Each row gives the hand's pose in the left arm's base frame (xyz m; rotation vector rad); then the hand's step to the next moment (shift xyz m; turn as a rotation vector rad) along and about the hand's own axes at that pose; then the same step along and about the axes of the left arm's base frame.
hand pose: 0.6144 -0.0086 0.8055 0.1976 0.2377 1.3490
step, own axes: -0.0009 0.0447 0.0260 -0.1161 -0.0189 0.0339
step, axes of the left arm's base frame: -0.0348 0.0084 0.0374 0.0038 -0.1176 0.0337
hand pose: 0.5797 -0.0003 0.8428 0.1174 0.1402 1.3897
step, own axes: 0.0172 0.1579 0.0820 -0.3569 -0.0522 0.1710
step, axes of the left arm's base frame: -0.1365 0.0448 0.1064 0.0172 -0.3605 0.1705
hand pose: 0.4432 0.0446 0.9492 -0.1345 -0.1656 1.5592
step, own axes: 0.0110 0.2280 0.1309 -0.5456 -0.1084 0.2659
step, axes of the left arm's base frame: -0.2487 0.0104 0.0854 0.0535 -0.5514 0.2705
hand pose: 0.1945 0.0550 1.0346 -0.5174 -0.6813 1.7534
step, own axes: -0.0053 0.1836 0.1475 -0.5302 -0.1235 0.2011
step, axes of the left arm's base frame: -0.2245 -0.0697 -0.0156 0.1021 -0.5216 0.2330
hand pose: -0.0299 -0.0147 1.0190 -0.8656 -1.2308 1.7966
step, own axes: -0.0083 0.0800 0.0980 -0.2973 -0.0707 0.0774
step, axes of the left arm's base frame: -0.0977 -0.0667 -0.0456 0.0879 -0.2773 0.1214
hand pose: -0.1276 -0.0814 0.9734 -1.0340 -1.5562 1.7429
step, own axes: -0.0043 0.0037 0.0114 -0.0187 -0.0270 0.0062
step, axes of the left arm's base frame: -0.0070 -0.0103 -0.0027 0.0027 -0.0147 0.0299
